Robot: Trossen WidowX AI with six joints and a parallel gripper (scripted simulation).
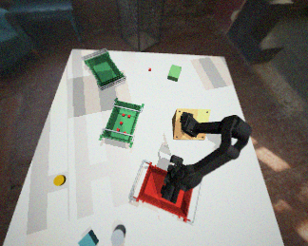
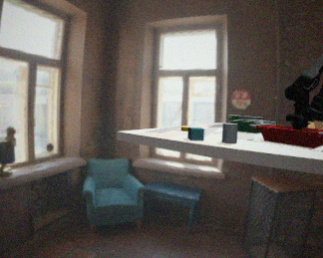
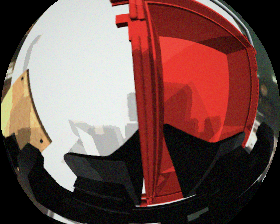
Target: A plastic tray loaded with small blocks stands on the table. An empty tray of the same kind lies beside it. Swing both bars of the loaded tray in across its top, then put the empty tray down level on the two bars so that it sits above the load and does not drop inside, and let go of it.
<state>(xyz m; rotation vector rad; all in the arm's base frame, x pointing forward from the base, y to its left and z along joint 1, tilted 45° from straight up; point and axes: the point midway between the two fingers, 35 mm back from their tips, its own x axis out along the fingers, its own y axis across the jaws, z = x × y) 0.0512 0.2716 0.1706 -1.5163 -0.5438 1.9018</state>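
My gripper tip is now 2 cm short of the red tray, 7 cm to the right of it and 3 cm below it. Also, from my gripper tip: yellow disc (56 cm ahead, 9 cm to the left); grey cylinder (21 cm ahead, 27 cm to the left, 2 cm above); cyan block (34 cm ahead, 31 cm to the left, 1 cm above).
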